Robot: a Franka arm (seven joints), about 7 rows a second.
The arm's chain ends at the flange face. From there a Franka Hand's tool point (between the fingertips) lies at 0.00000 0.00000 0.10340 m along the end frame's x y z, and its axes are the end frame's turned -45 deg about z.
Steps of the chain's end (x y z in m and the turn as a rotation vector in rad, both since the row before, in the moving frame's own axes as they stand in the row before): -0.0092 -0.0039 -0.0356 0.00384 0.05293 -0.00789; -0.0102 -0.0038 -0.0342 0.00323 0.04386 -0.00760; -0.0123 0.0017 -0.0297 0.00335 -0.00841 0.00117; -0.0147 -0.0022 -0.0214 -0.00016 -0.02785 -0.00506; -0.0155 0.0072 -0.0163 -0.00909 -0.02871 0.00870; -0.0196 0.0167 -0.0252 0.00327 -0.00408 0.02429; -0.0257 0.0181 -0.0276 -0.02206 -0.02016 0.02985; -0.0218 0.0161 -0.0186 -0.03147 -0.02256 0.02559
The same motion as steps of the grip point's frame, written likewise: 0.0004 -0.0057 -0.0357 -0.03471 0.04014 -0.00789; -0.0011 -0.0069 -0.0343 -0.02873 0.03330 -0.00760; -0.0103 -0.0084 -0.0297 0.00832 -0.00358 0.00117; -0.0109 -0.0140 -0.0214 0.01958 -0.01981 -0.00506; -0.0188 -0.0073 -0.0163 0.01387 -0.02673 0.00870; -0.0257 -0.0026 -0.0252 0.00520 -0.00057 0.02429; -0.0341 -0.0053 -0.0276 -0.00134 -0.02985 0.02985; -0.0308 -0.0034 -0.0187 -0.00630 -0.03820 0.02559
